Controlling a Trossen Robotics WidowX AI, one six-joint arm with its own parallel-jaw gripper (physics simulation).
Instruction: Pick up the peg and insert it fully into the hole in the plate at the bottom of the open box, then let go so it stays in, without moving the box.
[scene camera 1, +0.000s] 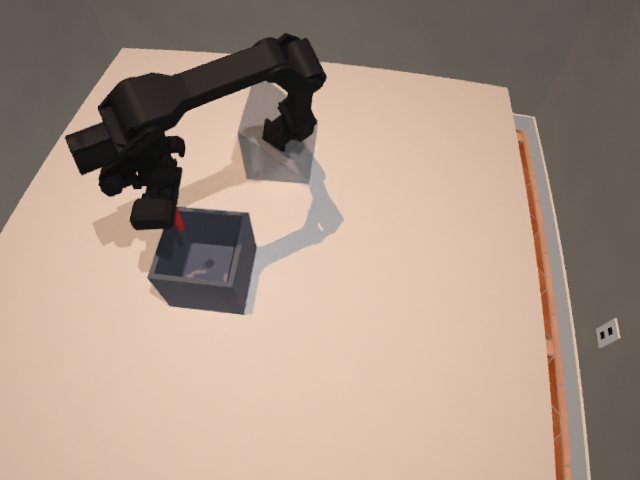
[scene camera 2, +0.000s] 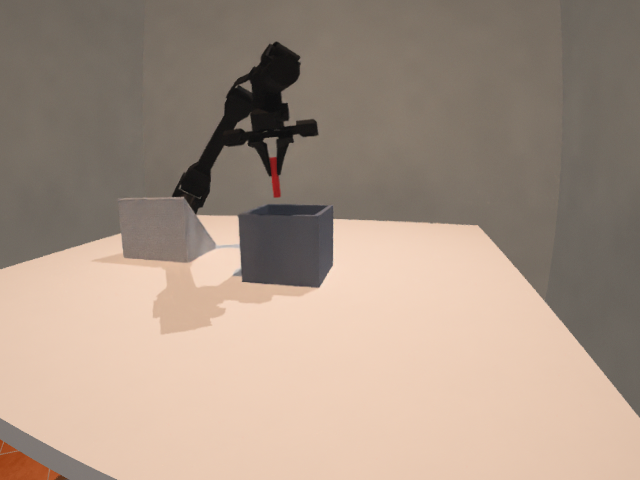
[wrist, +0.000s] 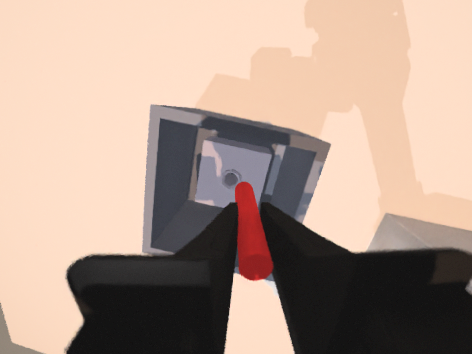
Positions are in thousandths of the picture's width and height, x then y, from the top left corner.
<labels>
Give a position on a red peg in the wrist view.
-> At 539, 733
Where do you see a dark blue-grey box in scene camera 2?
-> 438, 509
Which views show the plate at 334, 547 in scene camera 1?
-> Scene camera 1 and the wrist view only.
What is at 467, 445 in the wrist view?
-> A plate.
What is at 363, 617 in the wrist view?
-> A dark blue-grey box.
</labels>
